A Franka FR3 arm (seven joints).
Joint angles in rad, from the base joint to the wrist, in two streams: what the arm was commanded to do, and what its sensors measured. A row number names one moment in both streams.
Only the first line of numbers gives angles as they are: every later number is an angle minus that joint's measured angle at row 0.
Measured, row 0: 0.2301 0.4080 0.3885 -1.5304 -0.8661 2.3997 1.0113
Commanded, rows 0 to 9: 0.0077 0.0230 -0.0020 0.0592 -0.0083 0.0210 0.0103; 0.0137 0.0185 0.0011 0.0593 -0.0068 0.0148 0.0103; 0.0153 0.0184 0.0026 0.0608 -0.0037 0.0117 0.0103; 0.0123 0.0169 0.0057 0.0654 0.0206 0.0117 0.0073; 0.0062 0.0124 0.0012 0.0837 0.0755 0.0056 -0.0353; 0.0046 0.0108 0.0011 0.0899 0.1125 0.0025 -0.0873; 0.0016 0.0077 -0.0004 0.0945 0.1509 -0.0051 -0.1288; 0.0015 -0.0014 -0.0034 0.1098 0.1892 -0.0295 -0.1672; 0.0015 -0.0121 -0.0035 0.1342 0.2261 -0.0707 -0.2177; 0.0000 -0.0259 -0.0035 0.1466 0.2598 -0.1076 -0.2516
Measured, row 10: -0.0016 0.0068 -0.0023 0.0871 0.1827 -0.0269 -0.1557
